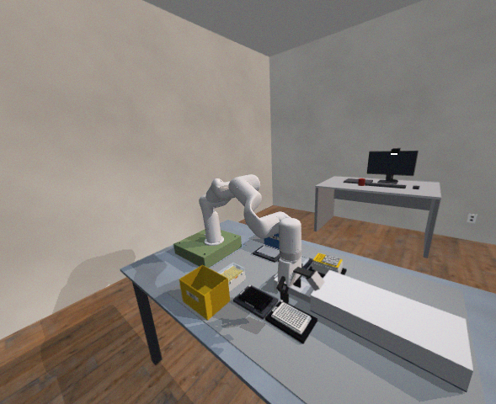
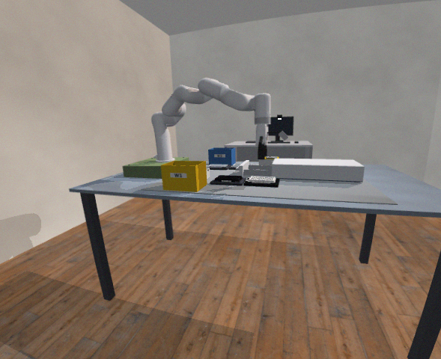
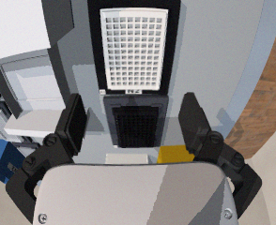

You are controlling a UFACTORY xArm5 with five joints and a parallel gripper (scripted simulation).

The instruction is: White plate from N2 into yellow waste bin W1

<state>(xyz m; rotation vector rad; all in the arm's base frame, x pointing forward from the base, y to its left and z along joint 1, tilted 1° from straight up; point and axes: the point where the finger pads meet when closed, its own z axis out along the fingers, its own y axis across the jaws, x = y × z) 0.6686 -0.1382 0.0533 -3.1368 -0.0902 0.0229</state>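
The white plate lies 12 cm below my hand. From my hand the other things lie so: cooler drawer: 19 cm to the left, 11 cm below, 2 cm behind; then black nest: 13 cm below; then black plate: 17 cm behind, 12 cm below, 2 cm to the right.
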